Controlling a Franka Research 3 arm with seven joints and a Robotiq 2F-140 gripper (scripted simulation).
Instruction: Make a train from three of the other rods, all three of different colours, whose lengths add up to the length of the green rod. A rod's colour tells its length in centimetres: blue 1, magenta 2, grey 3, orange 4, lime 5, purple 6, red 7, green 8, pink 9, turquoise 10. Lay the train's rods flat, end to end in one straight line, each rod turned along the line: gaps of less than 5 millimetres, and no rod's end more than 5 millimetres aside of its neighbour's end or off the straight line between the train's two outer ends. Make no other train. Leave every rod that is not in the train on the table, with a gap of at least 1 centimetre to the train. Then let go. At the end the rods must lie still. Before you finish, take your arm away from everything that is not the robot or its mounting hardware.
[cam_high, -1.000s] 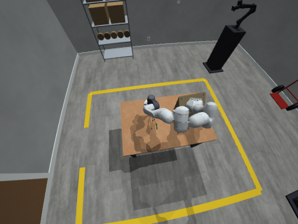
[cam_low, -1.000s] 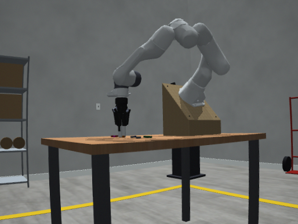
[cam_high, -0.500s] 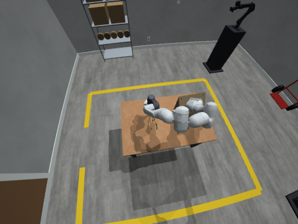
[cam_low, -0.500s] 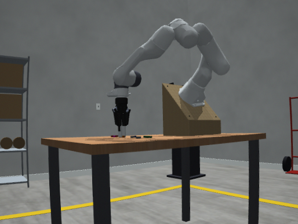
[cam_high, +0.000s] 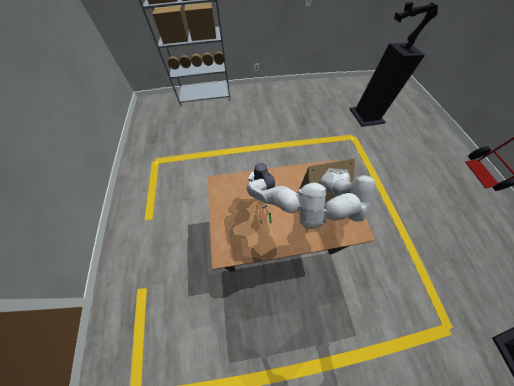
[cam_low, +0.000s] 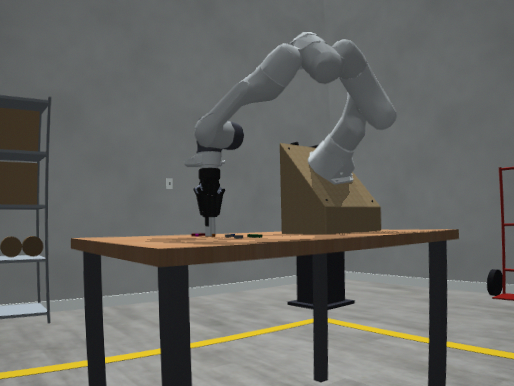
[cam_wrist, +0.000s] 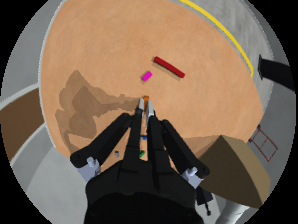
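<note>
The orange rod is 3 cm below my hand. From my hand the other things lie so: magenta rod: 2 cm ahead, 6 cm to the right, 3 cm below; then red rod: 2 cm behind, 10 cm to the right, 3 cm below; then small blue rod: 3 cm behind, 9 cm to the left, 3 cm below.
</note>
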